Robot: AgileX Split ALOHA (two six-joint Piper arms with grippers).
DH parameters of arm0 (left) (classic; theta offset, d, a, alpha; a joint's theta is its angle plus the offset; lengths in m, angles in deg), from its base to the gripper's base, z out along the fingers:
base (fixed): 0 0 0 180
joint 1: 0 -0.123 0 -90
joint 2: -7.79 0 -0.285 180
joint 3: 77.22 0 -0.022 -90
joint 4: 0 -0.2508 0 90
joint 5: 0 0 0.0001 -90
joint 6: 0 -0.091 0 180
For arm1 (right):
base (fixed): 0 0 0 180
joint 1: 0 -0.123 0 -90
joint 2: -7.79 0 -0.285 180
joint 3: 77.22 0 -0.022 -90
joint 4: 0 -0.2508 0 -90
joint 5: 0 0 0.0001 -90
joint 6: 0 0.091 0 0
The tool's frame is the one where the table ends.
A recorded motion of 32 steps. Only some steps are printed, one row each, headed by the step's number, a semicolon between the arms.
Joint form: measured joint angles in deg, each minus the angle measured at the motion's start. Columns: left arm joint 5, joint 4, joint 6, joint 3, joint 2, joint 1; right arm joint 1, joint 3, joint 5, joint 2, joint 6, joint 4.
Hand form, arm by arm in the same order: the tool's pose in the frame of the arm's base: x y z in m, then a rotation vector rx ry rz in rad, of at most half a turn. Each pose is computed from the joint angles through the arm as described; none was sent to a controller.
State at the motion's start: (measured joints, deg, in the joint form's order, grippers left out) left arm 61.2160 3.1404 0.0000 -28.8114 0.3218 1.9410; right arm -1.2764 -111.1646 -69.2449 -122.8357 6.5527 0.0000
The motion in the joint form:
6: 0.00 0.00 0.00 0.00 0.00 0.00; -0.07 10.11 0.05 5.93 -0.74 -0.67
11: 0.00 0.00 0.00 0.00 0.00 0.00; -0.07 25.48 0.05 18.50 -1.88 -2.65
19: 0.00 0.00 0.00 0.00 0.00 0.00; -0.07 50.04 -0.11 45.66 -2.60 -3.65
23: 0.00 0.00 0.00 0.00 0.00 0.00; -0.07 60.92 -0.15 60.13 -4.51 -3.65
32: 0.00 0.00 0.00 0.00 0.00 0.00; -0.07 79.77 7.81 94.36 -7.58 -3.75
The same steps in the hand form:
6: -0.0065 -0.0042 0.2775 0.0377 2.0432 -0.0868; 0.4282 0.0111 0.2420 0.1204 2.9665 0.0329
11: -0.0065 -0.0042 0.2775 0.0377 2.0432 -0.0868; 0.3673 0.0126 0.2589 0.1083 3.0165 0.0766
19: -0.0065 -0.0042 0.2775 0.0377 2.0432 -0.0868; 0.2402 0.0111 0.2908 0.0937 2.9742 0.1030
23: -0.0065 -0.0042 0.2775 0.0377 2.0432 -0.0868; 0.1768 0.0096 0.2924 0.0404 2.9124 0.1005
32: -0.0065 -0.0042 0.2775 0.0377 2.0432 -0.0868; 0.0694 0.0069 0.2748 -0.0364 2.5038 0.0872

